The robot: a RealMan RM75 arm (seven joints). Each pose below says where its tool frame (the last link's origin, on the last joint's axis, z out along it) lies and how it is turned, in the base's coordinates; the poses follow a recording.
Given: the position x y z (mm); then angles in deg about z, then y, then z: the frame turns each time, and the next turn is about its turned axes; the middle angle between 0 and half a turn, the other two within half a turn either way.
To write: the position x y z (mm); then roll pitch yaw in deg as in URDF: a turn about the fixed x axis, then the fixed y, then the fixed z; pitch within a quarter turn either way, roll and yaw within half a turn. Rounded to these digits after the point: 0 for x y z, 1 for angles.
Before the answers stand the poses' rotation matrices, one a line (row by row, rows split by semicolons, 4 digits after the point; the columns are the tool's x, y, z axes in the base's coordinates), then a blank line. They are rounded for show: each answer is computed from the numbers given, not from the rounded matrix.
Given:
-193, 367, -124, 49.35, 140.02, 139.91
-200, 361, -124, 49.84, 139.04, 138.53
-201, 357, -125, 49.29, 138.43, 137.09
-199, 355, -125, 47.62, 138.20, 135.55
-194, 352, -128, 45.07, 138.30, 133.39
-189, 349, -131, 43.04, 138.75, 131.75
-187, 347, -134, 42.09, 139.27, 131.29
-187, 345, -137, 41.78, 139.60, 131.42
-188, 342, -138, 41.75, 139.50, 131.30
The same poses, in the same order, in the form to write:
-0.1067 0.9019 0.4186; 0.8643 -0.1240 0.4875; 0.4915 0.4138 -0.7663
-0.1412 0.8952 0.4228; 0.8595 -0.1010 0.5010; 0.4912 0.4341 -0.7552
-0.1587 0.8874 0.4328; 0.8594 -0.0916 0.5030; 0.4860 0.4518 -0.7481
-0.1586 0.8792 0.4493; 0.8651 -0.0955 0.4924; 0.4758 0.4668 -0.7455
-0.1522 0.8695 0.4698; 0.8763 -0.1010 0.4710; 0.4570 0.4834 -0.7466
-0.1433 0.8644 0.4819; 0.8870 -0.1038 0.4500; 0.4390 0.4919 -0.7518
-0.1326 0.8648 0.4842; 0.8928 -0.1080 0.4374; 0.4306 0.4903 -0.7578
-0.1239 0.8666 0.4833; 0.8949 -0.1129 0.4318; 0.4288 0.4860 -0.7615
-0.1258 0.8657 0.4845; 0.8947 -0.1120 0.4325; 0.4286 0.4879 -0.7604

-193, 367, -124, 151.6, -29.4, 97.0
-200, 361, -124, 150.1, -29.4, 99.3
-201, 357, -125, 148.9, -29.1, 100.5
-199, 355, -125, 147.9, -28.4, 100.4
-194, 352, -128, 147.1, -27.2, 99.9
-189, 349, -131, 146.8, -26.0, 99.2
-187, 347, -134, 147.1, -25.5, 98.4
-187, 345, -137, 147.5, -25.4, 97.9
-188, 342, -138, 147.3, -25.4, 98.0

